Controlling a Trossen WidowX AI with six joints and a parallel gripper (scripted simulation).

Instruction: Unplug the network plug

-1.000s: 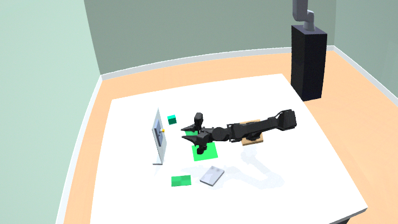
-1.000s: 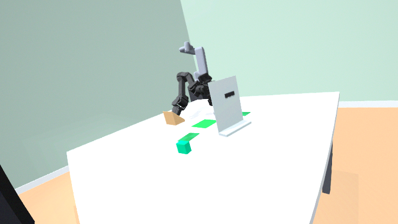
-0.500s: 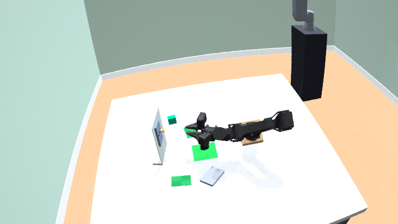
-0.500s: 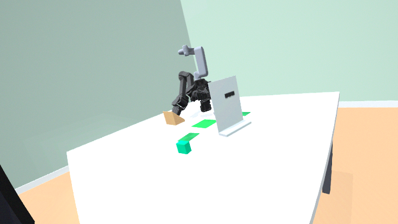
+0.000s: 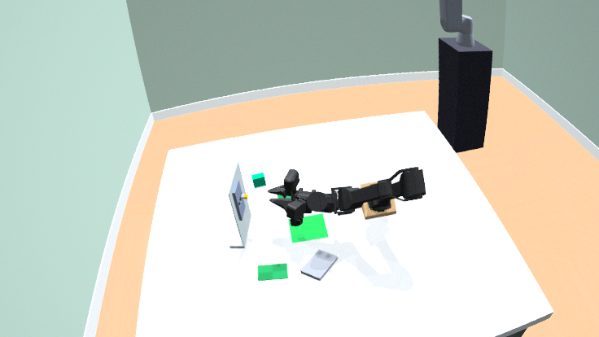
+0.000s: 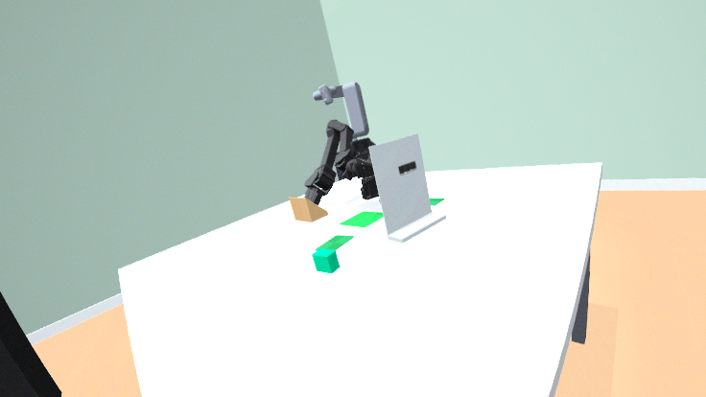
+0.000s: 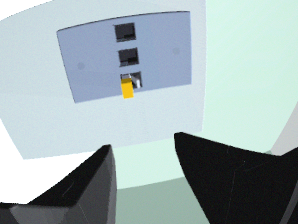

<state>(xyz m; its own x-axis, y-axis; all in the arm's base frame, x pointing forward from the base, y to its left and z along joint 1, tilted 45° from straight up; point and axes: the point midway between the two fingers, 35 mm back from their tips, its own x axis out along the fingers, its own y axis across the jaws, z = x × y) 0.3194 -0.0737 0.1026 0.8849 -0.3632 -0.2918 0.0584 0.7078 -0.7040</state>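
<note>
The yellow plug is 8 cm ahead of my gripper tip and 2 cm to the right of it. The rest, counted from my gripper tip: green marked square (16 cm below, 11 cm behind, 1 cm to the left); then grey flat plate (20 cm to the left, 15 cm below, 11 cm behind); then grey panel (11 cm ahead, 5 cm below, 1 cm to the right).
</note>
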